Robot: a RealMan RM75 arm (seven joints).
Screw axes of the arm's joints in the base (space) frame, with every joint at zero. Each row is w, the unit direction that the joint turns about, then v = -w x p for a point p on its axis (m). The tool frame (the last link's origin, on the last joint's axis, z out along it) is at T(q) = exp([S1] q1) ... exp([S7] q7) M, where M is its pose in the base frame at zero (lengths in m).
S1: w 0 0 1 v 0.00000 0.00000 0.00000
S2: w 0 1 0 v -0.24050 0.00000 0.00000
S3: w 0 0 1 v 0.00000 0.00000 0.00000
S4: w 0 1 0 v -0.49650 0.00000 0.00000
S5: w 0 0 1 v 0.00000 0.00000 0.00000
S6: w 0 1 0 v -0.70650 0.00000 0.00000
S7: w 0 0 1 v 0.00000 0.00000 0.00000
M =
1 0 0 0.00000
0 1 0 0.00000
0 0 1 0.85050
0 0 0 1
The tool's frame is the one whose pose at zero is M.
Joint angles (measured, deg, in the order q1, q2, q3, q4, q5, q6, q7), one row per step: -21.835, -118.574, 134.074, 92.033, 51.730, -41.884, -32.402; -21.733, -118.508, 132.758, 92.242, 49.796, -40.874, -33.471; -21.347, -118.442, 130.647, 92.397, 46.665, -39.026, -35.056; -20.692, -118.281, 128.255, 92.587, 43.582, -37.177, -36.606; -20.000, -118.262, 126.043, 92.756, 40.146, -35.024, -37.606; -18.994, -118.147, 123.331, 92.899, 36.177, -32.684, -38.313; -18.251, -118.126, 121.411, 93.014, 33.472, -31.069, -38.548; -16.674, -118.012, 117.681, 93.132, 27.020, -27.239, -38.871; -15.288, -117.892, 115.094, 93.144, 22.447, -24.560, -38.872; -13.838, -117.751, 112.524, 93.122, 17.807, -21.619, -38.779; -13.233, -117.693, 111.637, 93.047, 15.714, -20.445, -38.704; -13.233, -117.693, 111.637, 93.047, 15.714, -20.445, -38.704
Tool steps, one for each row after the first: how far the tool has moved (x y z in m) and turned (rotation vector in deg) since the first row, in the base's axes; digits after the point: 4 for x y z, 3 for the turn. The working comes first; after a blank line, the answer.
Tool pose at each row, in the base's axes (x y z in m, rotation vector in deg; the steps are taken from these numbers as rounded here): -0.0687, 0.3311, -0.0523, -108.316, 6.980, -2.407; -0.0698, 0.3342, -0.0498, -108.966, 3.857, -4.235; -0.0729, 0.3387, -0.0463, -109.953, -1.189, -7.099; -0.0778, 0.3438, -0.0406, -110.322, -6.512, -9.907; -0.0815, 0.3475, -0.0365, -110.902, -11.469, -12.981; -0.0880, 0.3520, -0.0299, -110.921, -17.007, -16.133; -0.0923, 0.3550, -0.0248, -110.645, -20.580, -18.351; -0.1006, 0.3596, -0.0149, -110.091, -28.079, -23.832; -0.1084, 0.3622, -0.0068, -109.042, -33.185, -27.643; -0.1161, 0.3643, 0.0025, -107.537, -37.907, -31.876; -0.1194, 0.3646, 0.0055, -106.943, -39.944, -33.640; -0.1194, 0.3646, 0.0055, -106.943, -39.944, -33.640

-0.0011, 0.0031, 0.0025, -0.729, -2.799, 1.274; -0.0042, 0.0076, 0.0060, -1.963, -7.237, 3.365; -0.0091, 0.0127, 0.0117, -2.742, -11.790, 5.649; -0.0128, 0.0164, 0.0158, -3.899, -16.299, 7.540; -0.0193, 0.0209, 0.0224, -4.716, -21.175, 9.775; -0.0236, 0.0239, 0.0275, -5.079, -24.467, 11.119; -0.0319, 0.0285, 0.0374, -6.260, -31.902, 13.514; -0.0397, 0.0311, 0.0455, -6.646, -37.091, 15.100; -0.0474, 0.0332, 0.0548, -6.787, -42.445, 16.211; -0.0507, 0.0335, 0.0578, -6.951, -44.701, 16.719; -0.0507, 0.0335, 0.0578, -6.951, -44.701, 16.719
